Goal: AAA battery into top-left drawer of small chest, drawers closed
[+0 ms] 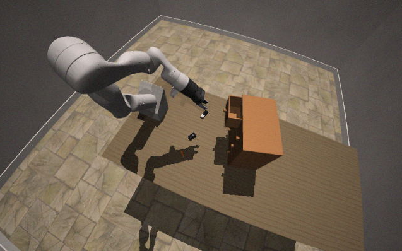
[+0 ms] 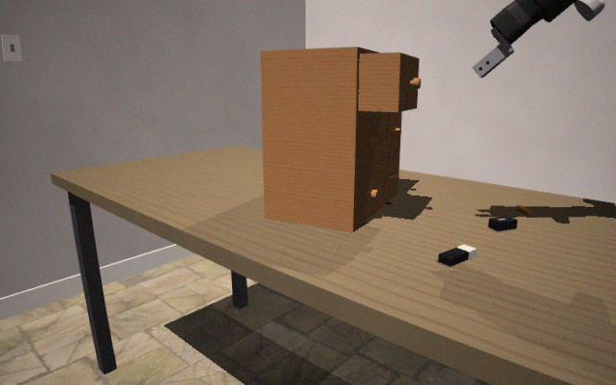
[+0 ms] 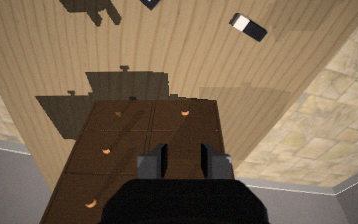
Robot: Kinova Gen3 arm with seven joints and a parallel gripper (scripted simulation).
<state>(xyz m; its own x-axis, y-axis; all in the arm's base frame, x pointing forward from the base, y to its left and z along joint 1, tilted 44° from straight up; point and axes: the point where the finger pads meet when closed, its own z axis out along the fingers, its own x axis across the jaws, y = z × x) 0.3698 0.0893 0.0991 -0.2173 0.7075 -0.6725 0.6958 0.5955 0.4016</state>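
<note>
My gripper is now 50 mm past the AAA battery, 210 mm to the left of it and 290 mm above it. The rest, counted from my hand: black-and-white block (20 mm behind, 120 mm to the left, 290 mm below); then small dark block (40 mm behind, 80 mm to the right, 290 mm below).
</note>
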